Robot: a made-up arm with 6 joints.
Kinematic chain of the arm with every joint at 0, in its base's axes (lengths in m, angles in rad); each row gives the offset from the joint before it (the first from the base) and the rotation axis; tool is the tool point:
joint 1: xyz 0 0 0.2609 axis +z
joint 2: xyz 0 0 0 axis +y
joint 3: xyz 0 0 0.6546 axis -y
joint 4: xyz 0 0 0 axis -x
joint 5: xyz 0.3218 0 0 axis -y
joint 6: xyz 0 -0.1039 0 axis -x
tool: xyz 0 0 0
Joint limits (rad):
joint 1: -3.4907..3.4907
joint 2: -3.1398..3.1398
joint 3: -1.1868..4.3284
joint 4: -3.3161..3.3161
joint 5: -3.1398..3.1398
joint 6: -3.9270..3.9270
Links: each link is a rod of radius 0.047 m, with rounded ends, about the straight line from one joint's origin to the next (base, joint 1, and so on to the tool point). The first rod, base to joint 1, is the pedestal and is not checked.
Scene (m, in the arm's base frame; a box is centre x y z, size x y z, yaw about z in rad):
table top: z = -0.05
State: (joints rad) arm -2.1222 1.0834 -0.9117 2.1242 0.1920 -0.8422
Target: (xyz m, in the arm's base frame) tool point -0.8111 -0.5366 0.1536
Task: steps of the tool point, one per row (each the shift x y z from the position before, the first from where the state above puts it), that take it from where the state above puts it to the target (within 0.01 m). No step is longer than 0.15 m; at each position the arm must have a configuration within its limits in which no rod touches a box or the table.
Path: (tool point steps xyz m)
1: -0.0838 -0.0517 -0.0445
2: -0.0894 -0.0398 -0.0327
3: -0.0918 -0.0256 -0.0207
4: -0.0904 -0.0100 -0.0097
5: -0.0855 0.0066 0.0001
6: -0.0766 0.0229 0.0085
7: -0.0643 0.0380 0.0147

